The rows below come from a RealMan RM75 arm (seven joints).
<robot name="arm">
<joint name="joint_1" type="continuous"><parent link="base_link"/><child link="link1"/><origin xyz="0 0 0.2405" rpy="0 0 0"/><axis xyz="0 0 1"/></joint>
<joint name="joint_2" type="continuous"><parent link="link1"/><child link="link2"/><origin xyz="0 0 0" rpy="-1.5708 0 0"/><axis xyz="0 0 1"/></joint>
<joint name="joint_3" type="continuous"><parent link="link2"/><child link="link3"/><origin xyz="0 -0.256 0" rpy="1.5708 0 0"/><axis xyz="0 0 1"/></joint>
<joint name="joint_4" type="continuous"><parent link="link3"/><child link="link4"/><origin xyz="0 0 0" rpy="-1.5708 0 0"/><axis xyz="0 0 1"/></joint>
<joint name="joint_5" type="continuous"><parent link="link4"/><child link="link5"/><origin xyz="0 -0.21 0" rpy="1.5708 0 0"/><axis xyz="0 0 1"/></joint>
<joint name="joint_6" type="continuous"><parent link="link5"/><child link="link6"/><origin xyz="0 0 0" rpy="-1.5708 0 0"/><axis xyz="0 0 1"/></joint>
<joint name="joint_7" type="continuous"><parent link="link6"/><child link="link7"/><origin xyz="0 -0.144 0" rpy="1.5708 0 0"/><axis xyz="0 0 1"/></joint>
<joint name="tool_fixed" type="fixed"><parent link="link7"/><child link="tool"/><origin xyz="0 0 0" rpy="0 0 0"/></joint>
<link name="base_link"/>
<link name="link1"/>
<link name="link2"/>
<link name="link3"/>
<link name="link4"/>
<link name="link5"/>
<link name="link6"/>
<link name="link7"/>
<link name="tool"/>
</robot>
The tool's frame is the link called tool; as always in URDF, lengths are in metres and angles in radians. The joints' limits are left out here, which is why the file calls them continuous.
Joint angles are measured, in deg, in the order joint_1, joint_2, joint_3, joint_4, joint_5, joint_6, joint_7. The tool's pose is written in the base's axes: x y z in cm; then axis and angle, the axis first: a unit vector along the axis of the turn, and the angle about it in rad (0 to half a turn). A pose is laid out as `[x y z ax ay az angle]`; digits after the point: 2 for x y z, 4 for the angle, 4 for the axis.
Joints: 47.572, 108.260, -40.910, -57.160, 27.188, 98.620, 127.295
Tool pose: [22.34 40.42 11.88 0.3925 0.9020 0.1797 2.9611]
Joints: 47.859, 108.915, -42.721, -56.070, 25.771, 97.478, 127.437
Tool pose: [22.52 40.47 10.89 0.3909 0.9035 0.1757 2.9205]
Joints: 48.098, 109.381, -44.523, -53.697, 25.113, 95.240, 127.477
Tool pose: [22.91 40.62 9.69 0.3911 0.9043 0.1714 2.8926]
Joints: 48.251, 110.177, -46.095, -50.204, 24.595, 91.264, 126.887
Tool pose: [23.63 40.84 8.02 0.3894 0.9051 0.1705 2.8736]
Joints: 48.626, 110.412, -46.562, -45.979, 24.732, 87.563, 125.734
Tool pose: [24.37 41.03 6.67 0.3894 0.9057 0.1674 2.8726]
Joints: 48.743, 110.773, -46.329, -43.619, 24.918, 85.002, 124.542
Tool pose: [24.82 41.14 5.82 0.3870 0.9066 0.1681 2.8812]
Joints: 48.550, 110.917, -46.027, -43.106, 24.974, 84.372, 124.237
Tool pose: [25.07 41.07 5.61 0.3888 0.9058 0.1685 2.8866]
